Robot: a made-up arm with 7 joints.
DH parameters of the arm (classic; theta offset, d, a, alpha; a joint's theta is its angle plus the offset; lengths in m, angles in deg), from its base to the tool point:
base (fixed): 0 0 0 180
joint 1: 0 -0.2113 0 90
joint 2: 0 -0.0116 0 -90
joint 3: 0 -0.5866 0 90
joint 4: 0 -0.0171 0 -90
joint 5: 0 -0.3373 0 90
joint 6: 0 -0.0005 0 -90
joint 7: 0 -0.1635 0 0
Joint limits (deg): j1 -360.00..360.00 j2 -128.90..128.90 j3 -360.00..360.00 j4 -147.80..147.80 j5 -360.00..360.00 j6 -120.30..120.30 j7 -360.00..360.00
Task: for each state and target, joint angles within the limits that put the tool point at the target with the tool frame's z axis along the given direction. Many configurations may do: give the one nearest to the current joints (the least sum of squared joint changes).
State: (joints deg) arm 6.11 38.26 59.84 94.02 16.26 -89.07 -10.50
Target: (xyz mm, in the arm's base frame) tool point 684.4 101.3 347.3 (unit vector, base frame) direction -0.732 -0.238 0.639
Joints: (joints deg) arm -42.82 57.01 78.80 102.51 67.90 -64.46 -10.50
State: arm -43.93 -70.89 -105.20 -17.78 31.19 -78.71 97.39
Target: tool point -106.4 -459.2 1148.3 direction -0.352 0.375 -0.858
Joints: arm -55.12 -35.18 -137.70 -24.56 20.28 -16.42 97.39
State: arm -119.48 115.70 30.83 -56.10 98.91 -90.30 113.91
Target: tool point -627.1 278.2 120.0 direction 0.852 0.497 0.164
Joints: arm -132.01 126.57 26.79 -102.16 111.56 -68.87 113.91
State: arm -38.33 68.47 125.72 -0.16 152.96 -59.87 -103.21
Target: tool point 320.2 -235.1 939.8 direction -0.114 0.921 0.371
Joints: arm -25.86 28.13 126.41 49.34 152.11 -74.25 -103.21
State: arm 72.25 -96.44 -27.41 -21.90 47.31 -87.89 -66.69
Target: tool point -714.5 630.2 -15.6 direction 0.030 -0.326 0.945
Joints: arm 43.67 -90.38 -31.46 -15.15 48.30 -64.84 -66.69
